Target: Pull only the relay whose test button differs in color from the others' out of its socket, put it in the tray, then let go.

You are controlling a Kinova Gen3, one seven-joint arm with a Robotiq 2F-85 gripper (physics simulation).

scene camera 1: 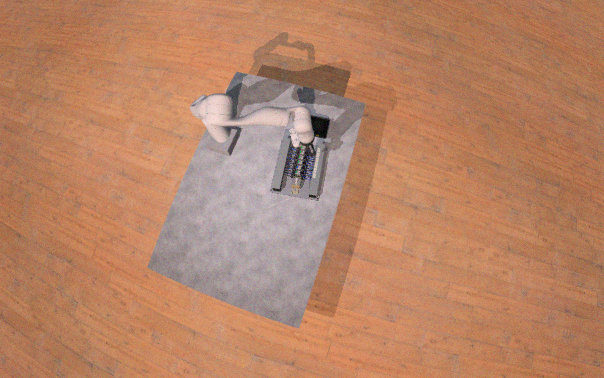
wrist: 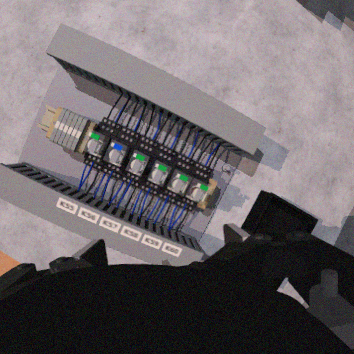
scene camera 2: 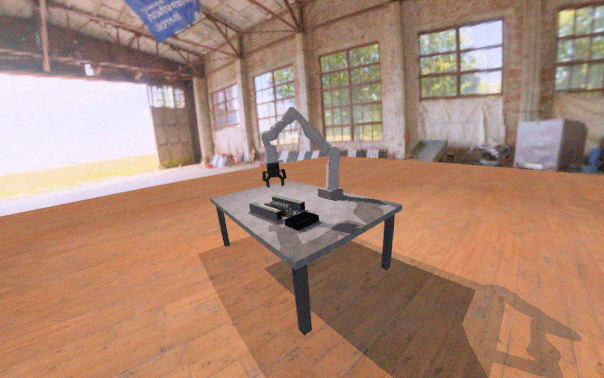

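Seen in the pictures: gripper, fingertip midpoint: [scene camera 1: 308,146] [wrist: 164,245] [scene camera 2: 275,186]; arm's base, link origin: [scene camera 1: 222,135] [scene camera 2: 331,189].
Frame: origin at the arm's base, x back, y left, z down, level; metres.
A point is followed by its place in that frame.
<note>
In the wrist view, several clear relays sit in black sockets in one row. The second from the left [wrist: 117,154] @[x -0.485, y -0.054, z -0.007 m] has a blue test button; the others, such as the relay beside it [wrist: 138,164] @[x -0.482, y -0.027, z -0.007 m], have green ones. It is upright in its socket. The black tray [scene camera 1: 327,129] @[x -0.565, y 0.229, z 0.026 m] [scene camera 2: 309,224] @[x -0.479, y 0.290, z 0.054 m] [wrist: 256,214] @[x -0.453, y 0.175, z 0.036 m] stands beside the panel's end, partly hidden by the gripper in the wrist view. My gripper [scene camera 1: 310,148] @[x -0.511, y 0.021, z -0.124 m] [scene camera 2: 275,185] @[x -0.511, y 0.021, z -0.124 m] [wrist: 164,245] @[x -0.511, y 0.021, z -0.124 m] is open and empty, pointing down, and hangs clearly above the panel. Single relays are too small to tell apart in the scene views.
Two grey slotted wire ducts [scene camera 1: 280,167] @[x -0.391, y -0.088, z -0.003 m] [wrist: 160,87] @[x -0.387, y -0.056, z -0.003 m] flank the relay row, with blue and black wires between. Terminal blocks [wrist: 69,131] @[x -0.495, y -0.126, z 0.014 m] stand at the row's left end. Labels K55 to K60 [wrist: 109,223] @[x -0.568, y -0.018, z -0.003 m] line the lower duct. The arm's base [scene camera 2: 330,193] @[x -0.071, y 0.053, z 0.011 m] stands at the table's side.
</note>
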